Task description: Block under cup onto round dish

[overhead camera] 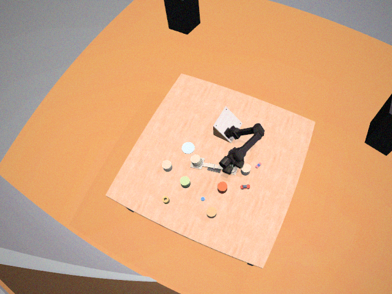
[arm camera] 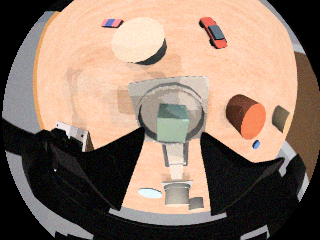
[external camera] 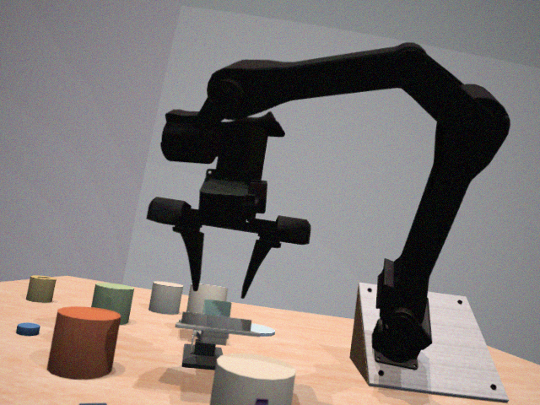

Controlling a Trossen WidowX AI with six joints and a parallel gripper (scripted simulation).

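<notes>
Right now my gripper tip is 2 cm above the pale-green block. From my gripper tip the other things lie so: small balance: 4 cm ahead, 12 cm to the right, 9 cm below; then red toy car: 5 cm ahead, 16 cm to the left, 10 cm below; then red-orange cylinder: 13 cm ahead, 2 cm to the left, 7 cm below.
</notes>
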